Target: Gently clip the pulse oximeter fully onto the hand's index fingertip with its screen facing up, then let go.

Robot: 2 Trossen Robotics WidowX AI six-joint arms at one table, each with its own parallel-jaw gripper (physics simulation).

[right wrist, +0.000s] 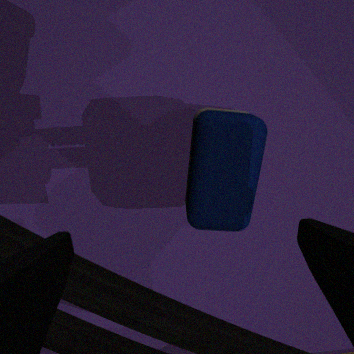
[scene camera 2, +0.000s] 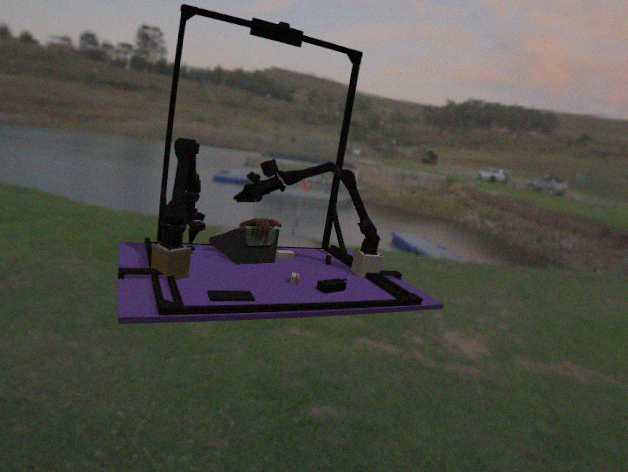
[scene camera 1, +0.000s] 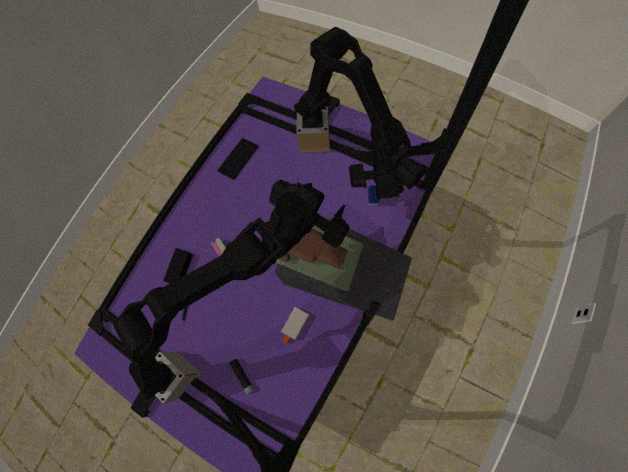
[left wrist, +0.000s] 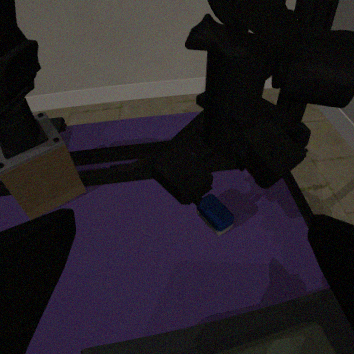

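Pixels of known places: left gripper, fingertip midpoint: [scene camera 2: 234, 199] [scene camera 1: 327, 195] [left wrist: 194, 223]; right gripper, fingertip midpoint: [right wrist: 186, 236] [scene camera 2: 183, 240] [left wrist: 218, 185]; left arm's base, origin of the base link: [scene camera 2: 368, 252] [scene camera 1: 161, 377]; right arm's base, origin of the base link: [scene camera 2: 171, 246] [scene camera 1: 312, 119] [left wrist: 21, 138].
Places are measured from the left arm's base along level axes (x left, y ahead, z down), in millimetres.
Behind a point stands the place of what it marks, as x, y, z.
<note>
The blue pulse oximeter [scene camera 1: 373, 194] {-148, 785, 73} [scene camera 2: 191, 248] {-139, 777, 79} [left wrist: 216, 213] {-149, 780, 73} [right wrist: 226, 171] {-151, 788, 73} lies on the purple table, blue face up, with a pale underside edge. My right gripper [scene camera 1: 389, 192] {-154, 814, 51} [scene camera 2: 192, 238] {-154, 814, 51} [right wrist: 186, 236] {-154, 814, 51} is open and empty, close above and beside it; in the right wrist view the oximeter shows ahead of the fingertips. My left gripper [scene camera 1: 340, 213] [scene camera 2: 240, 197] {-107, 618, -159} [left wrist: 194, 223] {-107, 618, -159} is open and empty, high above the hand's area. The brown hand [scene camera 1: 313, 247] {-134, 516, -70} [scene camera 2: 261, 222] {-27, 508, -88} rests on a green cloth over a dark wedge; the left arm partly covers it in scene camera 1, and its index fingertip cannot be made out.
The dark wedge [scene camera 1: 381, 278] {-310, 576, 52} [scene camera 2: 238, 249] {-36, 589, 38} overhangs the table edge. A white box [scene camera 1: 295, 323] {-188, 339, 77} [scene camera 2: 285, 254] {-162, 343, 84}, a dark cylinder [scene camera 1: 240, 374] {-151, 131, 80}, a pink-and-white item [scene camera 1: 218, 246] {140, 379, 74} [scene camera 2: 294, 277] {162, 390, 78}, a black box [scene camera 1: 176, 265] {212, 252, 71} [scene camera 2: 331, 285] {244, 264, 74} and a flat black slab [scene camera 1: 238, 158] {308, 655, 97} [scene camera 2: 230, 295] {319, 659, 97} lie around. Black rails border the table.
</note>
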